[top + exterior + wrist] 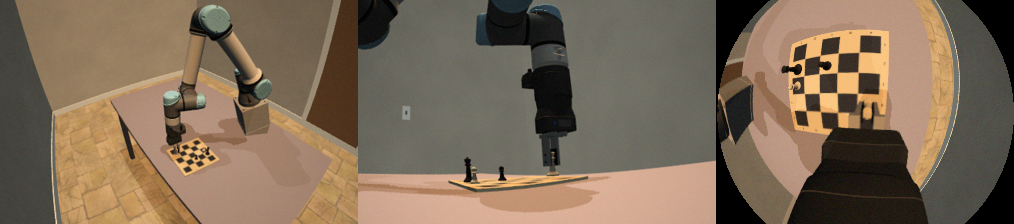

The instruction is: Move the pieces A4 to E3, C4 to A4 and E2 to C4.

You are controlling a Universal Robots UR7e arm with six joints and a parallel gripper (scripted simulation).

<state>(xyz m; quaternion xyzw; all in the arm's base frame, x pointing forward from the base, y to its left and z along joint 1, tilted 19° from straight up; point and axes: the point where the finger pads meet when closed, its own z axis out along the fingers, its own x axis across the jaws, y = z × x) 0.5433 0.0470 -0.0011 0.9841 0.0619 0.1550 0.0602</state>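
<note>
Now: the tall white piece 1 cm below my hand. From my hand the other things lie so: chessboard (8 cm behind, 5 cm below, 3 cm to the left); white pawn (16 cm behind, 3 cm below, 2 cm to the left); black pawn (9 cm behind, 6 cm to the left, 3 cm below).
</note>
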